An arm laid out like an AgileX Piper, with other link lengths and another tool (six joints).
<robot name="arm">
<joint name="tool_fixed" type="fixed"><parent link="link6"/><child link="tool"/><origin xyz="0.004 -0.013 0.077" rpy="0.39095 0 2.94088"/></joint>
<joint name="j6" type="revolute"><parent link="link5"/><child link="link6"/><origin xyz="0.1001 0 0" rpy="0 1.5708 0"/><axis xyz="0 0 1"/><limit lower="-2.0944" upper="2.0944"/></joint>
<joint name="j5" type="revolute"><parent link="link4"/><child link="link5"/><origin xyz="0 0 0" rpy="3.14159 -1.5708 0"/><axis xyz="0 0 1"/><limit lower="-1.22" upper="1.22"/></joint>
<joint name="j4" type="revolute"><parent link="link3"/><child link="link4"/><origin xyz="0.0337 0.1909 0" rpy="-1.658 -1.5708 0"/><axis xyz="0 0 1"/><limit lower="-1.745" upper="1.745"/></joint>
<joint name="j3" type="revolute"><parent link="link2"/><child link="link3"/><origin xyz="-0.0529 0.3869 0" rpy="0 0 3.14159"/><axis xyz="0 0 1"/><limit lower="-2.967" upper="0"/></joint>
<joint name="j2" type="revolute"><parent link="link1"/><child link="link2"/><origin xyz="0 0 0" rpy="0 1.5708 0"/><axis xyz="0 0 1"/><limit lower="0" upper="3.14"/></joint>
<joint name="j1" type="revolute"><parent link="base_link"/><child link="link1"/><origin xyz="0 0 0.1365" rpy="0 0 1.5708"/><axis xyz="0 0 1"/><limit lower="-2.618" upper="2.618"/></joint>
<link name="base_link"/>
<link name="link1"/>
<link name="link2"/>
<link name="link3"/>
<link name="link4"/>
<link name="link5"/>
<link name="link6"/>
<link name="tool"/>
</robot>
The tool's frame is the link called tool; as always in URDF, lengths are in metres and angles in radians.
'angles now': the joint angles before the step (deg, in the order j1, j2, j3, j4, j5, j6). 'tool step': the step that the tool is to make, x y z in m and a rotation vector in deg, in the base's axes. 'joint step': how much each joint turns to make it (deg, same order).
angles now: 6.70, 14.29, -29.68, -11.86, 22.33, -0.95
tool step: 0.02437, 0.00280, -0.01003, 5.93, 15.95, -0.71
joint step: -0.01, 8.05, -4.60, 4.92, 12.05, 2.50
